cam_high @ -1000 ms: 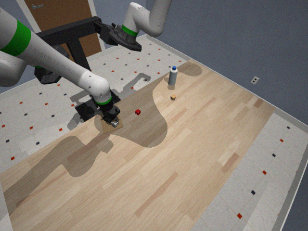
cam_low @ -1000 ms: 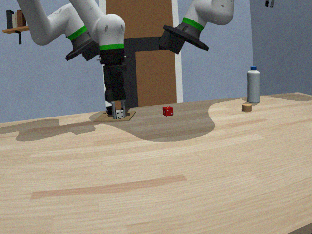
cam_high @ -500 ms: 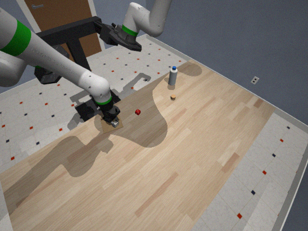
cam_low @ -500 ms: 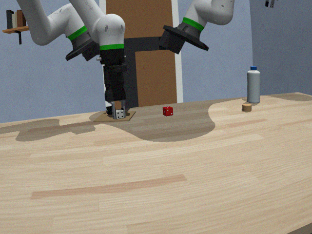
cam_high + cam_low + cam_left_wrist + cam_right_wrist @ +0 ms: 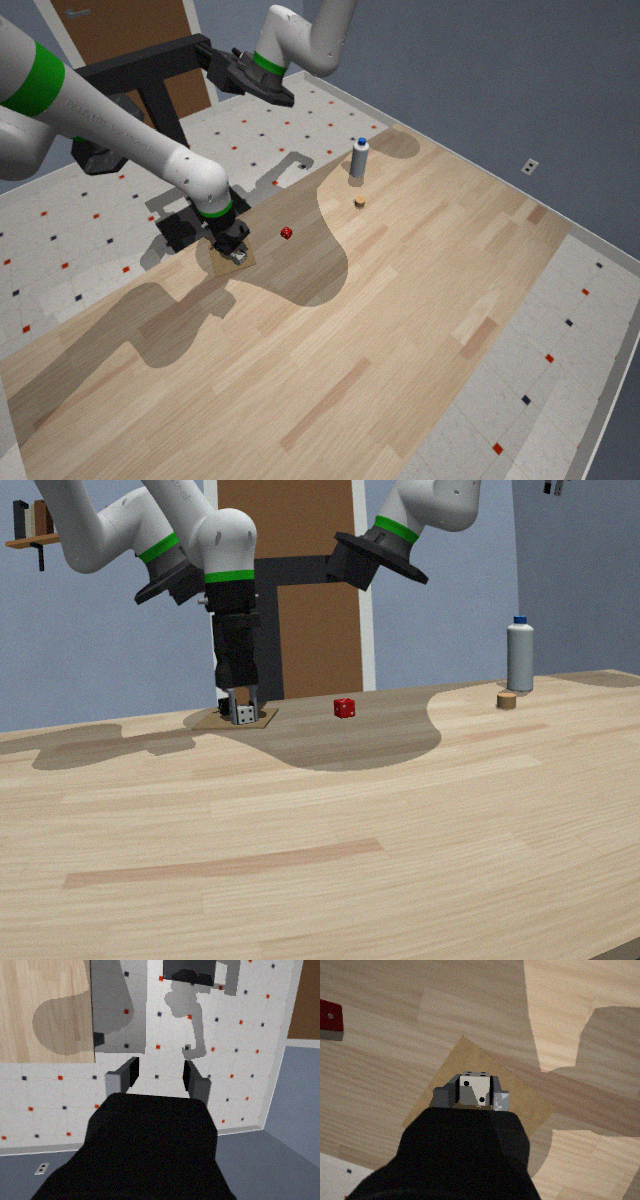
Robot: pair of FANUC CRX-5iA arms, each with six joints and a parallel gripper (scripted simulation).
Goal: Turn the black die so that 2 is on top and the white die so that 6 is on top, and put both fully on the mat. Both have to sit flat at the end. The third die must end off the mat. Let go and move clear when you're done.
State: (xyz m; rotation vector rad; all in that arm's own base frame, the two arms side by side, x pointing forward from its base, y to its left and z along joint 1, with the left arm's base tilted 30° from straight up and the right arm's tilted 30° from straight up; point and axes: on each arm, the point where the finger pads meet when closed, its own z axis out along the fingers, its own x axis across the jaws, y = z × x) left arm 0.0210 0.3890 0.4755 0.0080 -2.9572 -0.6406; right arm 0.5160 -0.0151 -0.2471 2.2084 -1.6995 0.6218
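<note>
The white die lies right at my right hand. From my right hand the other things lie so: tan mat 40 mm behind, 20 mm to the right, 20 mm below; black die 80 mm behind, 40 mm to the right; red die 190 mm to the left, 10 mm below.
</note>
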